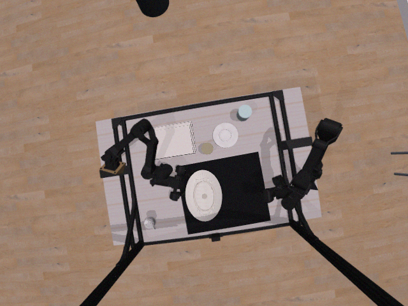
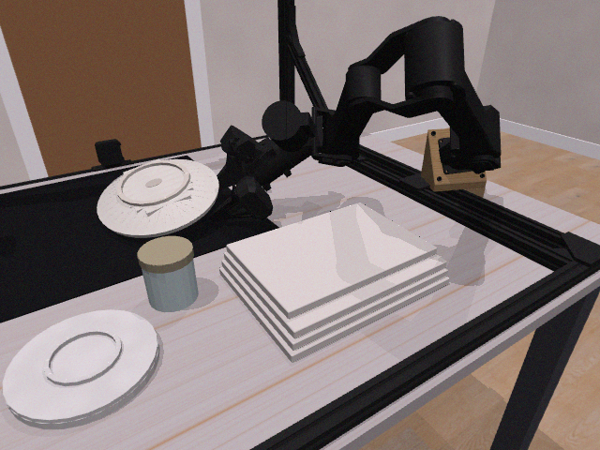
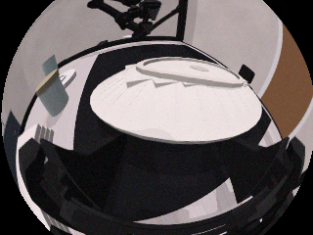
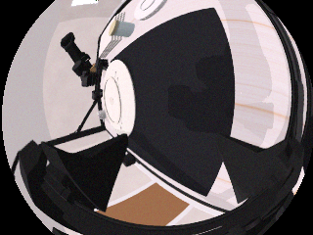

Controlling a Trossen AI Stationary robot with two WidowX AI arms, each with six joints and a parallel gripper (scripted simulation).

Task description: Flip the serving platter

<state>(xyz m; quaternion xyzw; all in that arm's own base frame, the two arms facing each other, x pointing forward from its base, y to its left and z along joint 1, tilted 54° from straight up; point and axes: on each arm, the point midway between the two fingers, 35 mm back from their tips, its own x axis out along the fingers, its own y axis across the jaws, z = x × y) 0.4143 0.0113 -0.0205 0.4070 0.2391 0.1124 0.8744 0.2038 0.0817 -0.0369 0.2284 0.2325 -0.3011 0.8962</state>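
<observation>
My left hand is 200 mm short of the tan-lidded jar and 110 mm to the left of it. The rest, counted from my left hand: white board: 230 mm ahead, 100 mm to the left, 10 mm below; then white oval serving platter: 60 mm behind, 110 mm to the right, 10 mm above; then black drying mat: 40 mm behind, 210 mm to the right, 40 mm below.
</observation>
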